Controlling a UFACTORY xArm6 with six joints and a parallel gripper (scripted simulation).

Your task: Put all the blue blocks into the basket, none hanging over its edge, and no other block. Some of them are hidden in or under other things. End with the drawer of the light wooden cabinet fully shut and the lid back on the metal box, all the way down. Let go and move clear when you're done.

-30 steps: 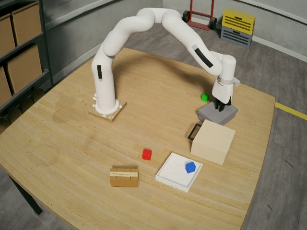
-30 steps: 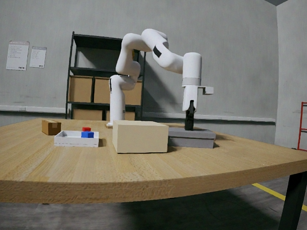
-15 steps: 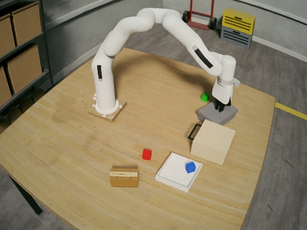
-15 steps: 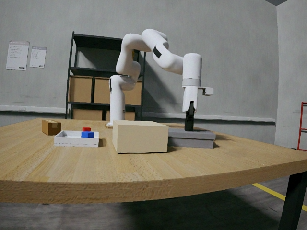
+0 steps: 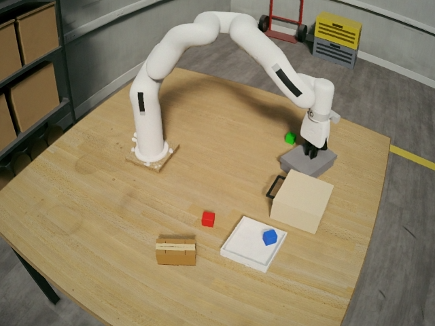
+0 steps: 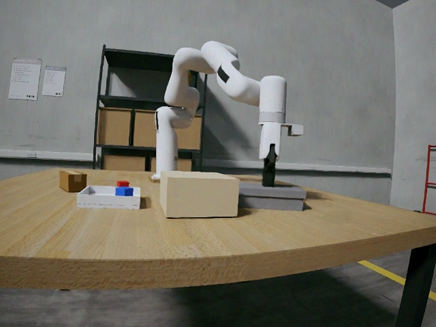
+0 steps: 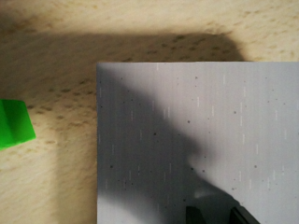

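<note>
The grey lid is 30 mm below my hand. The rest, counted from my hand: metal box 50 mm below; then light wooden cabinet 210 mm to the right, 50 mm ahead, 30 mm below; then white basket 420 mm to the right, 60 mm below.
</note>
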